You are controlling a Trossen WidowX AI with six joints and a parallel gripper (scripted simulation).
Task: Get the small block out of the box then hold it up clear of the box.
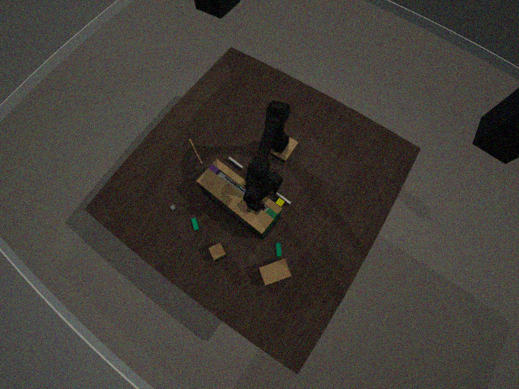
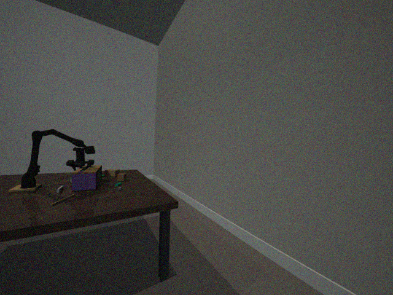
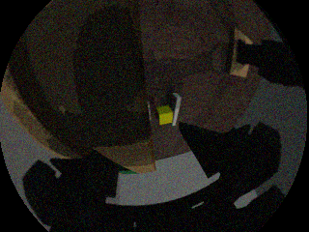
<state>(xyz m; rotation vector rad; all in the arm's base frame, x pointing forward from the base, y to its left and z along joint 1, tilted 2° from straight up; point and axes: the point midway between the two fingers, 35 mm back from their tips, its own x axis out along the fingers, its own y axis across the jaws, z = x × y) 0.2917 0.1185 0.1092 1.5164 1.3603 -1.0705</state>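
Now: the yellow block 10 mm behind my gripper tip, 30 mm to the left of it and 50 mm below it. Round my gripper tip: grey piece 270 mm ahead, 380 mm to the right, 80 mm below; then box 30 mm ahead, 120 mm to the right, 20 mm below; then thin stick 40 mm behind, 480 mm to the right, 80 mm below.
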